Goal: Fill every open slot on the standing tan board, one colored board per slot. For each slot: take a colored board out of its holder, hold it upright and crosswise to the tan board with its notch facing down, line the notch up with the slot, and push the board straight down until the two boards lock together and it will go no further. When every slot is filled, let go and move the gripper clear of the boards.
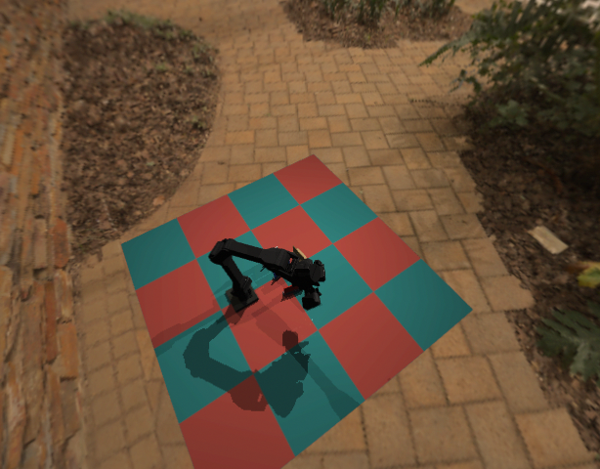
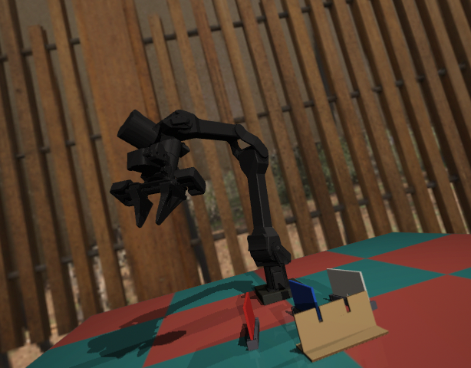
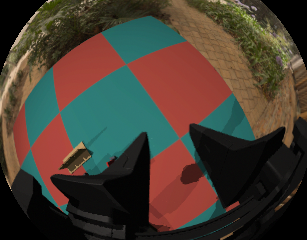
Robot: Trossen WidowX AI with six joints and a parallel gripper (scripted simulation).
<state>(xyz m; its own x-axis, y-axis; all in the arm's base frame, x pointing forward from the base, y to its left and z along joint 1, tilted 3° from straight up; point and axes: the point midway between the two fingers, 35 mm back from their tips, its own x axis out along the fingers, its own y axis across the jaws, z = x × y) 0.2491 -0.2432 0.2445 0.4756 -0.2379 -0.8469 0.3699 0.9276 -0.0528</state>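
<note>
Now: gripper tip 5 cm past the red board, 14 cm to the right of it and 22 cm above it. The rest, counted from my gripper tip: blue board (5 cm behind, 25 cm to the left, 22 cm below); then tan board (7 cm ahead, 27 cm to the left, 23 cm below); then grey board (6 cm behind, 35 cm to the left, 22 cm below).
</note>
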